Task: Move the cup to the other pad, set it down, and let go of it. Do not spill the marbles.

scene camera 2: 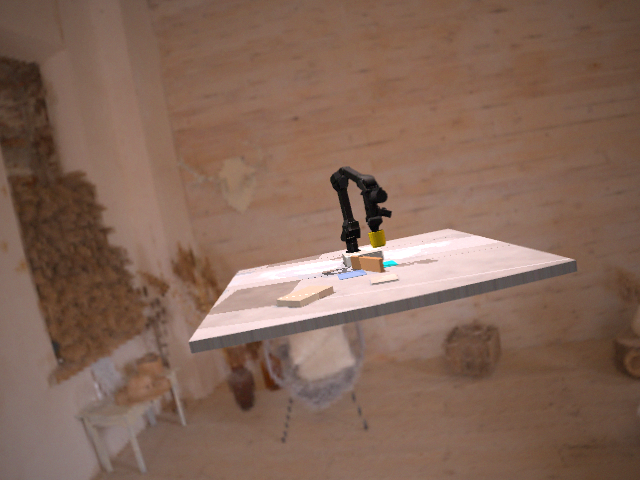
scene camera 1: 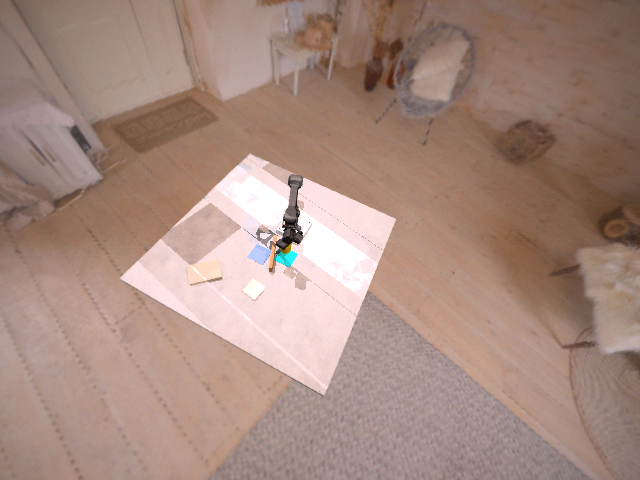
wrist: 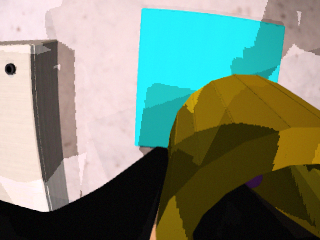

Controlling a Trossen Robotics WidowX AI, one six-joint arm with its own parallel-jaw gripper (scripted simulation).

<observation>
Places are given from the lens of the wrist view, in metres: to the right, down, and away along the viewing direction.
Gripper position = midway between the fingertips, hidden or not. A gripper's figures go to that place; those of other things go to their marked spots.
my gripper (wrist: 179, 161): 0.01, 0.02, 0.10
yellow cup (wrist: 235, 128): 0.02, 0.00, 0.06
cyan pad (wrist: 178, 54): 0.01, -0.05, 0.20
The marked spots on the yellow cup and the cyan pad are 0.15 m apart.
</observation>
